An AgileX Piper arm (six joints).
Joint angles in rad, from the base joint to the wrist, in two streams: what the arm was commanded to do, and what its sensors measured. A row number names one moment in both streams.
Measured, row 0:
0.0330 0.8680 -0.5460 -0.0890 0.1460 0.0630
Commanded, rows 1 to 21:
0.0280 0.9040 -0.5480 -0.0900 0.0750 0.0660
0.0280 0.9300 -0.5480 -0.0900 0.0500 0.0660
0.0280 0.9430 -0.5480 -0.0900 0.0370 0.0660
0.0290 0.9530 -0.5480 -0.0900 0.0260 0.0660
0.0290 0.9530 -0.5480 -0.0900 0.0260 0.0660
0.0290 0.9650 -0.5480 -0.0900 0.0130 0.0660
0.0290 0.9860 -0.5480 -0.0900 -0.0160 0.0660
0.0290 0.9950 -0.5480 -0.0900 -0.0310 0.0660
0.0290 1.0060 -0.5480 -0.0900 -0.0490 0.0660
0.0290 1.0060 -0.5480 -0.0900 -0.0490 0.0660
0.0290 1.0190 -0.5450 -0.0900 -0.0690 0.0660
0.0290 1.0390 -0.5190 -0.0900 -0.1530 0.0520
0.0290 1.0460 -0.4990 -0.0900 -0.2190 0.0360
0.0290 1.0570 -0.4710 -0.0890 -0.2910 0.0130
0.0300 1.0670 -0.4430 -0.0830 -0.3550 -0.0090
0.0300 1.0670 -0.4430 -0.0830 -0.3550 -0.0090
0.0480 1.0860 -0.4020 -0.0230 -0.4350 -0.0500
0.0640 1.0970 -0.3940 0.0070 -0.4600 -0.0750
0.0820 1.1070 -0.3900 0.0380 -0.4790 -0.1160
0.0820 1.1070 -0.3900 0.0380 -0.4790 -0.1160
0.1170 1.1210 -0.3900 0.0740 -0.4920 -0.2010
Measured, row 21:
0.0790 1.1080 -0.3940 0.0190 -0.4250 -0.0950
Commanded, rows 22 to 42:
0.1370 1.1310 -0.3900 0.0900 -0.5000 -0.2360
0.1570 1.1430 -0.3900 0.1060 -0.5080 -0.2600
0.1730 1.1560 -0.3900 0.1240 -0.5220 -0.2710
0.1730 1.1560 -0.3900 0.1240 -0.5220 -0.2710
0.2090 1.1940 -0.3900 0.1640 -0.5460 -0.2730
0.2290 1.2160 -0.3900 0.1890 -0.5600 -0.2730
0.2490 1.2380 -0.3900 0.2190 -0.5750 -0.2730
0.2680 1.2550 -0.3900 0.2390 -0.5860 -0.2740
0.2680 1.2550 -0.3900 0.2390 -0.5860 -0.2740
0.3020 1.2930 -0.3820 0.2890 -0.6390 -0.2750
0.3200 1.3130 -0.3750 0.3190 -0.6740 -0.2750
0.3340 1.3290 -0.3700 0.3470 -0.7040 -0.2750
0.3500 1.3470 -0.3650 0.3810 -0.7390 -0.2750
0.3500 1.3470 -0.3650 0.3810 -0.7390 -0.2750
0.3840 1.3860 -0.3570 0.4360 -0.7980 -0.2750
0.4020 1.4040 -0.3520 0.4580 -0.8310 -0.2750
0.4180 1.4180 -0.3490 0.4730 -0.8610 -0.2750
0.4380 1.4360 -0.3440 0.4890 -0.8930 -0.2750
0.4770 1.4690 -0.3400 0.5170 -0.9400 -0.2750
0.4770 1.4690 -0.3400 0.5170 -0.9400 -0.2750
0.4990 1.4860 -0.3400 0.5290 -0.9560 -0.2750
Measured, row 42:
0.4490 1.4550 -0.3430 0.4890 -0.8820 -0.2610
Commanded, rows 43 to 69:
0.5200 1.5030 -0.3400 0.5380 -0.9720 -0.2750
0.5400 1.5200 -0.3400 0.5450 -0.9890 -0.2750
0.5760 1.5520 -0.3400 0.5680 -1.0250 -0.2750
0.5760 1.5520 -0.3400 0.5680 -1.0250 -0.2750
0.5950 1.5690 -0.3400 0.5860 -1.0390 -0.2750
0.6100 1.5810 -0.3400 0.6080 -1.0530 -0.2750
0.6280 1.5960 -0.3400 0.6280 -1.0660 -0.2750
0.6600 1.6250 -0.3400 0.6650 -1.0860 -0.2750
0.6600 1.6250 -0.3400 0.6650 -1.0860 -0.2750
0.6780 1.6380 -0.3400 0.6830 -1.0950 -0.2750
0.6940 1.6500 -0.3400 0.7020 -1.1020 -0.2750
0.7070 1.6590 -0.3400 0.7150 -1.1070 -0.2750
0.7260 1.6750 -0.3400 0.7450 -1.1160 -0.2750
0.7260 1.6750 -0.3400 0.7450 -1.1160 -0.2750
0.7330 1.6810 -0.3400 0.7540 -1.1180 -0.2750
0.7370 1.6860 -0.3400 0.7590 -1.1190 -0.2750
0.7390 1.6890 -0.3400 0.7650 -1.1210 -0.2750
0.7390 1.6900 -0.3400 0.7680 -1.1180 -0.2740
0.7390 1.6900 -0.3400 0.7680 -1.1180 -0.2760
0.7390 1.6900 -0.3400 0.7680 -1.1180 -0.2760
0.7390 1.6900 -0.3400 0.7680 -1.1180 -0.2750
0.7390 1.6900 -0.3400 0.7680 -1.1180 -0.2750
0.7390 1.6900 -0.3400 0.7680 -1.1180 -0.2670
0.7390 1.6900 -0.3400 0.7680 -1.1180 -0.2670
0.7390 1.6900 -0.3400 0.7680 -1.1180 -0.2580
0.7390 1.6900 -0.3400 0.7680 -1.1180 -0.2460
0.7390 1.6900 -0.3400 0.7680 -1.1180 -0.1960
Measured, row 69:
0.7330 1.6940 -0.3390 0.7700 -1.1060 -0.2440
